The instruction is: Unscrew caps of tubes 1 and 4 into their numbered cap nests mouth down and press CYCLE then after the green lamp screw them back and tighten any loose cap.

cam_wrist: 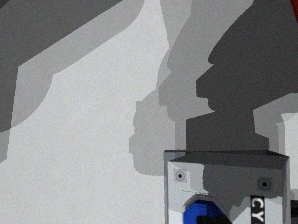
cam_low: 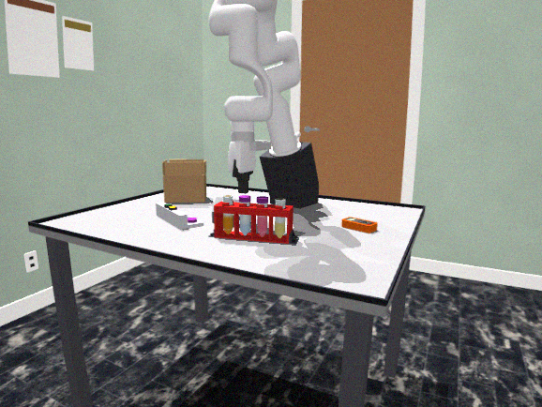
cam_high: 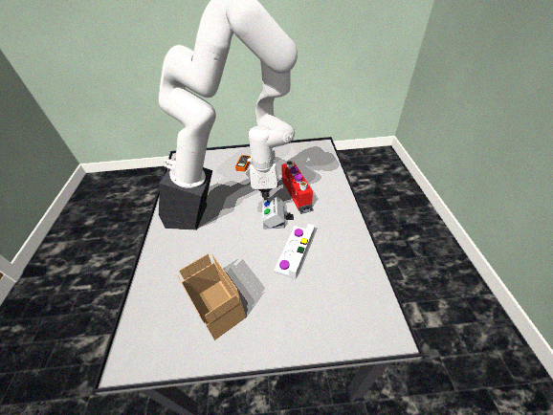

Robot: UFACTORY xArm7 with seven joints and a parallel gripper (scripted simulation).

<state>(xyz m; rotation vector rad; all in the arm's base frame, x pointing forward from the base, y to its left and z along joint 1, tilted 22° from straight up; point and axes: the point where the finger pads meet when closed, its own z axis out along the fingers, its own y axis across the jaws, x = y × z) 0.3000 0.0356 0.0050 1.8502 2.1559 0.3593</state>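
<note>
Now: hand 5 cm above the blue key. Also, from my hand: green key (1 cm ahead, 4 cm to the right, 5 cm below); grey key housing (2 cm ahead, 2 cm to the right, 6 cm below); orange device (18 cm behind, 34 cm to the left, 10 cm below).
</note>
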